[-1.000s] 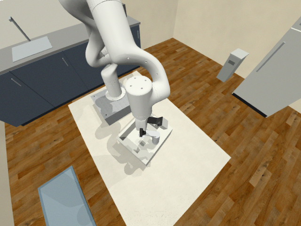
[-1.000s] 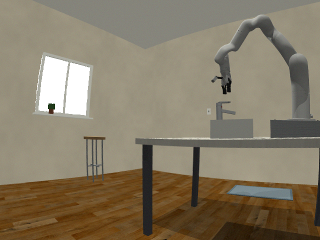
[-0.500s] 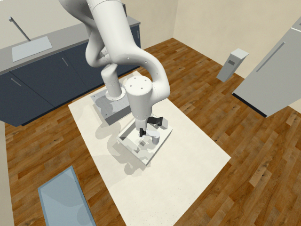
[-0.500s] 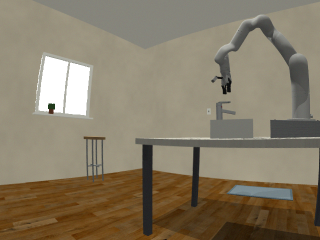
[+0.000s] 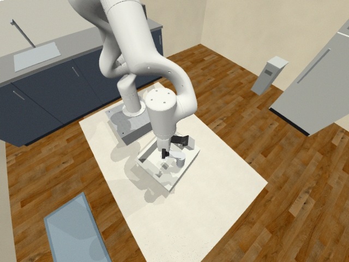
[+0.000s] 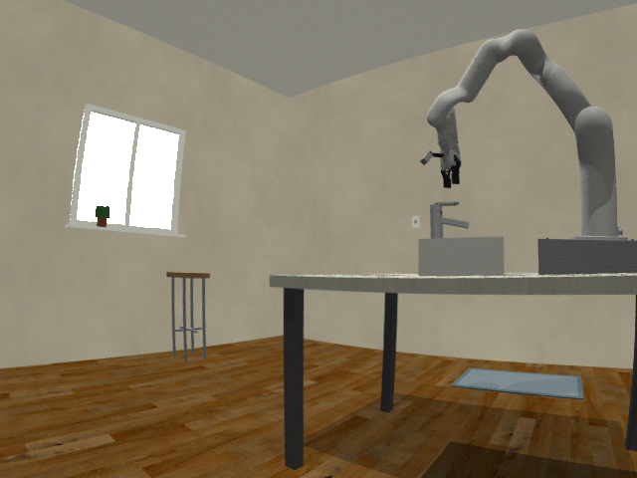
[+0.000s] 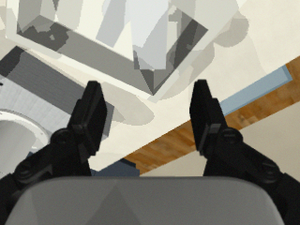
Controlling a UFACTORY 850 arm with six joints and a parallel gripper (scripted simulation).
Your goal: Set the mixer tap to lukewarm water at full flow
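Now: the grey lever 90 mm below my hand, 20 mm to the left of it and 20 mm ahead of it. Also, from my hand: grey mixer tap: 130 mm below, 40 mm ahead, 30 mm to the left; sink basin: 320 mm below, 60 mm behind, 30 mm to the left.
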